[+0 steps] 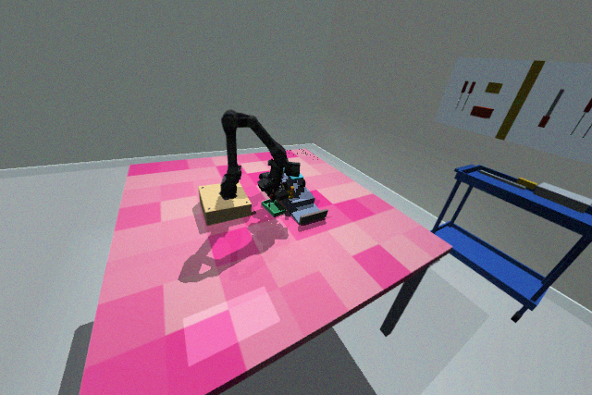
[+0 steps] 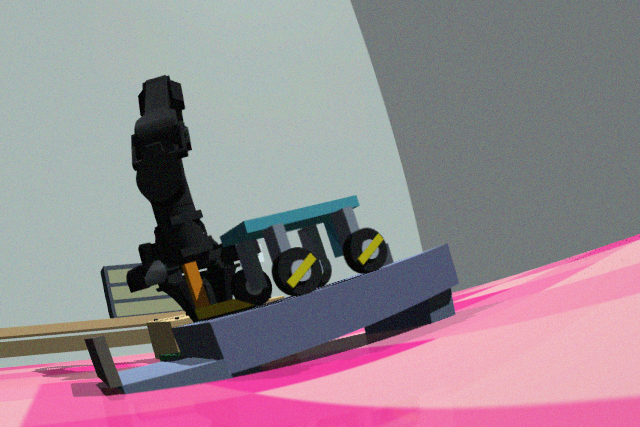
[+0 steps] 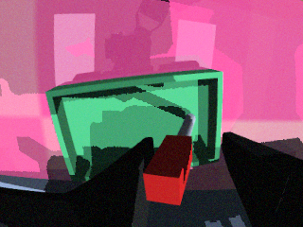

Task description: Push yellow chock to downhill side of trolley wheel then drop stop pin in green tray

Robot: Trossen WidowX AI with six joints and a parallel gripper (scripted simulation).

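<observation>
The green tray is 60 mm below my gripper tip and 20 mm to the right of it. The rest, counted from my gripper tip: yellow chock: 80 mm ahead, 40 mm to the right, 30 mm above; then red-headed stop pin: right at my gripper tip; then ramp: 150 mm ahead, 40 mm to the left.
</observation>
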